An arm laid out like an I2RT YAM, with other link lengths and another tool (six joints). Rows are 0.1 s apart.
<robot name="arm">
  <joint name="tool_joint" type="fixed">
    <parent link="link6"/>
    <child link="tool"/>
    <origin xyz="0.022 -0.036 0.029" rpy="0 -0.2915 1.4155"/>
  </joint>
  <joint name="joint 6" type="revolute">
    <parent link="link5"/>
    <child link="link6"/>
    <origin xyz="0.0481 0 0.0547" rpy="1.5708 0 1.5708"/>
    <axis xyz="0 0 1"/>
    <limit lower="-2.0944" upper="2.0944"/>
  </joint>
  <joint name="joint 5" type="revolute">
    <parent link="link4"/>
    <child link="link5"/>
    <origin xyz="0.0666 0.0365 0.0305" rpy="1.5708 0 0"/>
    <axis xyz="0 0 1"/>
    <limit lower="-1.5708" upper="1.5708"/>
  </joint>
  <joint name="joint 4" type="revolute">
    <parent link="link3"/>
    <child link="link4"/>
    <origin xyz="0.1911 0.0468 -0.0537"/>
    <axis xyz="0 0 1"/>
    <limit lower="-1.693" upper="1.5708"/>
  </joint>
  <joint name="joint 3" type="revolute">
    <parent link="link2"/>
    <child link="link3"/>
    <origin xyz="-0.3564 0 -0.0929" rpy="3.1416 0 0"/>
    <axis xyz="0 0 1"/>
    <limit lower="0" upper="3.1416"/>
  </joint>
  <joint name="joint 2" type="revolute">
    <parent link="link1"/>
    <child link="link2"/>
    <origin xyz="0.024 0.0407 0.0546" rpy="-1.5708 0 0"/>
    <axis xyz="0 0 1"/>
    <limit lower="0" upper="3.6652"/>
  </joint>
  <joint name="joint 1" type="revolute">
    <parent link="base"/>
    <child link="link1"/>
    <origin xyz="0 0 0.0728"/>
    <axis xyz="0 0 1"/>
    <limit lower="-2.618" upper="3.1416"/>
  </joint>
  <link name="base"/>
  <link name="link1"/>
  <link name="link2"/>
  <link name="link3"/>
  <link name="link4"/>
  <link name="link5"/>
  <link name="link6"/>
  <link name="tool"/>
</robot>
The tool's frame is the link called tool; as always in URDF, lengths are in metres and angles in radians.
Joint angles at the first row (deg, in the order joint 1, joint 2, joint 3, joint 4, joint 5, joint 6):
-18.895 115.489 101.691 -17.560 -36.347 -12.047
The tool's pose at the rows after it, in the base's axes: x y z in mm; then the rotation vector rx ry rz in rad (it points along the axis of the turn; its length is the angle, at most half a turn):
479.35 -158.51 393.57 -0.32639 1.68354 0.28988
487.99 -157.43 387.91 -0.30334 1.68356 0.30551
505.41 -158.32 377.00 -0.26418 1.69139 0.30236
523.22 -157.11 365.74 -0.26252 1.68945 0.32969
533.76 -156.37 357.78 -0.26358 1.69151 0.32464
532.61 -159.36 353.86 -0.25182 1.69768 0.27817
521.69 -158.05 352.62 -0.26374 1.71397 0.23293
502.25 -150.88 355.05 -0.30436 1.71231 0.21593
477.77 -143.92 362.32 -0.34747 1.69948 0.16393
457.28 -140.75 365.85 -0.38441 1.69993 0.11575
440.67 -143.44 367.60 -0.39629 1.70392 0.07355
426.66 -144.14 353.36 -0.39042 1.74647 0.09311
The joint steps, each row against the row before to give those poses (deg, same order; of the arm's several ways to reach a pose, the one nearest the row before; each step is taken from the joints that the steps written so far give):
0.010 0.394 -0.069 0.696 -0.391 1.298
0.566 1.258 0.572 1.162 0.178 1.870
0.882 2.764 2.027 1.367 1.703 2.496
0.643 3.169 2.934 0.274 -0.669 0.911
0.479 1.857 1.434 0.498 0.653 0.108
-0.023 -0.244 -1.745 1.861 2.366 -0.188
-0.010 -1.957 -3.904 1.238 2.046 -1.686
0.009 -3.530 -6.170 2.267 0.048 -2.377
-0.008 -4.478 -6.777 3.007 1.385 -2.768
-0.346 -3.375 -4.902 1.400 1.242 -2.852
-0.892 -2.425 -3.509 1.003 0.979 -1.787
-0.783 -1.212 -4.310 0.161 -0.629 -0.703

